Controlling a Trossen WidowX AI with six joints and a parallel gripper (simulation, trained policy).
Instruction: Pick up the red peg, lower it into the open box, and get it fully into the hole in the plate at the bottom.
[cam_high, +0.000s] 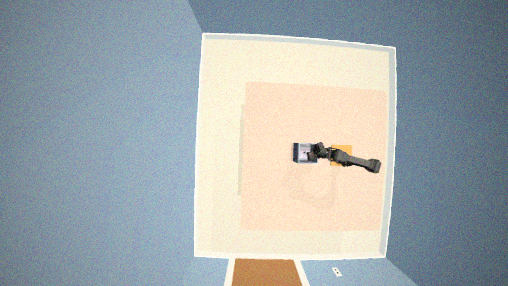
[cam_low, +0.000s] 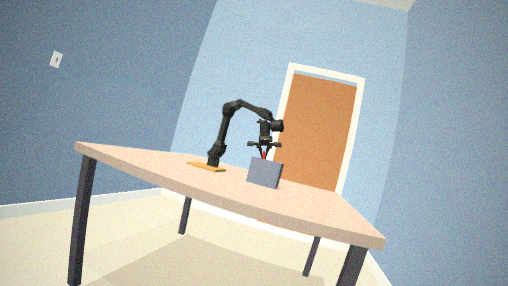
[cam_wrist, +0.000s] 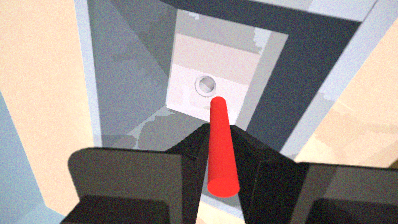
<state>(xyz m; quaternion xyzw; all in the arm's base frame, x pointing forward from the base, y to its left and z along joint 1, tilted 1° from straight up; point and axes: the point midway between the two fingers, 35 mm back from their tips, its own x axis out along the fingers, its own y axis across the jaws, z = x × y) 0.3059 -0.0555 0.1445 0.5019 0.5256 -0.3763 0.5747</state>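
Right now my gripper tip is 1 cm below the red peg. From my gripper tip the other things lie so: pale plate 9 cm below, 3 cm ahead.
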